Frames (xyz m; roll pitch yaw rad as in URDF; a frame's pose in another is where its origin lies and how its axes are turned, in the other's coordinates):
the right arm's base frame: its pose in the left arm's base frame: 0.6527 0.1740 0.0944 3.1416 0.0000 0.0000
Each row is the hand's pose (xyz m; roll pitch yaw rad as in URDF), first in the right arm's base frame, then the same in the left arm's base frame.
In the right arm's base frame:
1: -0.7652 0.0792 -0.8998 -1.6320 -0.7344 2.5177
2: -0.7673 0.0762 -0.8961 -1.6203 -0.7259 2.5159
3: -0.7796 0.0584 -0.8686 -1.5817 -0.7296 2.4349
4: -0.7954 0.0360 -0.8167 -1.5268 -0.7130 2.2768
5: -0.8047 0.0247 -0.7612 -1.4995 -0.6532 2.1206
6: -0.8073 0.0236 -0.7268 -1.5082 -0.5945 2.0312
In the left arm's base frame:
1: -0.1125 0.0948 0.9942 1.5096 0.7344 -2.5177
2: -0.1146 0.0978 0.9905 1.5213 0.7259 -2.5159
3: -0.1269 0.1156 0.9630 1.5599 0.7296 -2.4349
4: -0.1427 0.1380 0.9111 1.6148 0.7130 -2.2768
5: -0.1520 0.1493 0.8556 1.6421 0.6532 -2.1206
6: -0.1546 0.1504 0.8212 1.6334 0.5945 -2.0312

